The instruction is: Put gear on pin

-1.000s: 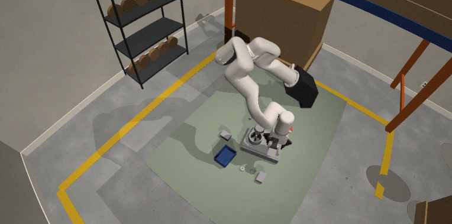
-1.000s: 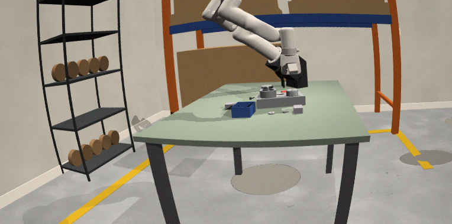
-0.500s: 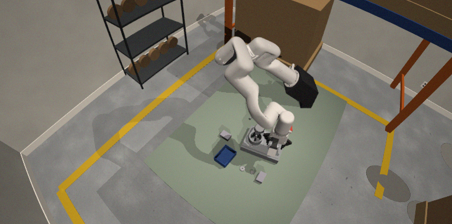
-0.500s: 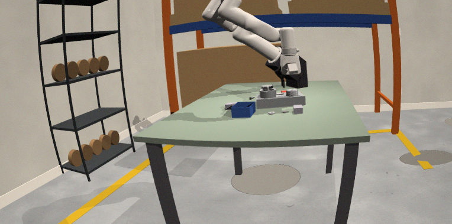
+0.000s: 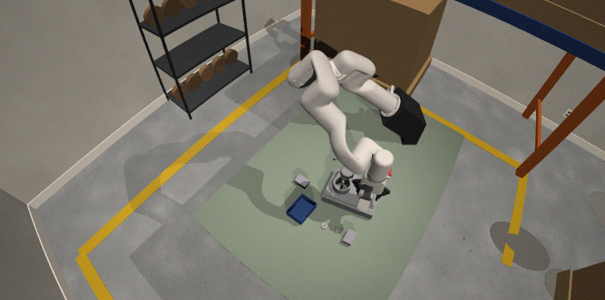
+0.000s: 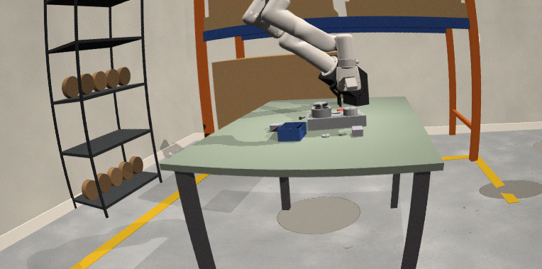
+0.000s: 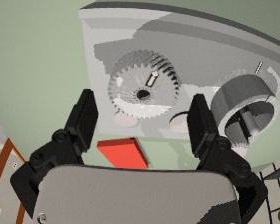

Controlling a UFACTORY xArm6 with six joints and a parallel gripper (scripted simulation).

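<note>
Now: hand 30 mm above the grey toothed gear. Also, from my hand: red block (230 mm behind, 80 mm below, 40 mm to the left); then blue tray (250 mm to the right, 130 mm ahead, 70 mm below); then disc (170 mm ahead, 80 mm to the right, 80 mm below).
</note>
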